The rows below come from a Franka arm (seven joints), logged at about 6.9 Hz.
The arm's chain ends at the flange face. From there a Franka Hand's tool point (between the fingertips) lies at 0.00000 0.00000 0.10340 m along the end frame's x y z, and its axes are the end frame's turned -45 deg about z.
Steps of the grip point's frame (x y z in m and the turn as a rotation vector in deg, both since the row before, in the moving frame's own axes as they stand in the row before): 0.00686, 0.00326, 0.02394, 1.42, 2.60, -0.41; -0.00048, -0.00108, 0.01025, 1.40, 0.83, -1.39; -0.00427, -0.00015, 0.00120, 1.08, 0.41, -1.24; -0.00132, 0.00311, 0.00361, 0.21, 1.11, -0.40; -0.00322, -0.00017, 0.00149, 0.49, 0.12, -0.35; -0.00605, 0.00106, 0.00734, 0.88, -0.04, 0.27; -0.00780, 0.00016, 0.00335, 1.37, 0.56, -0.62; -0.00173, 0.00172, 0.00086, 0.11, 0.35, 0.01
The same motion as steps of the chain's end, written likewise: 0.00567, 0.00259, 0.02408, 2.84, 0.83, -0.41; -0.00034, 0.00241, 0.01029, 1.58, -0.40, -1.39; -0.00225, 0.00481, 0.00122, 1.05, -0.47, -1.24; 0.00012, 0.00482, 0.00363, 0.93, 0.64, -0.40; -0.00192, 0.00293, 0.00149, 0.43, -0.26, -0.35; -0.00236, 0.00610, 0.00735, 0.59, -0.65, 0.27; -0.00436, 0.00809, 0.00338, 1.36, -0.57, -0.62; -0.00031, 0.00303, 0.00086, 0.33, 0.17, 0.01
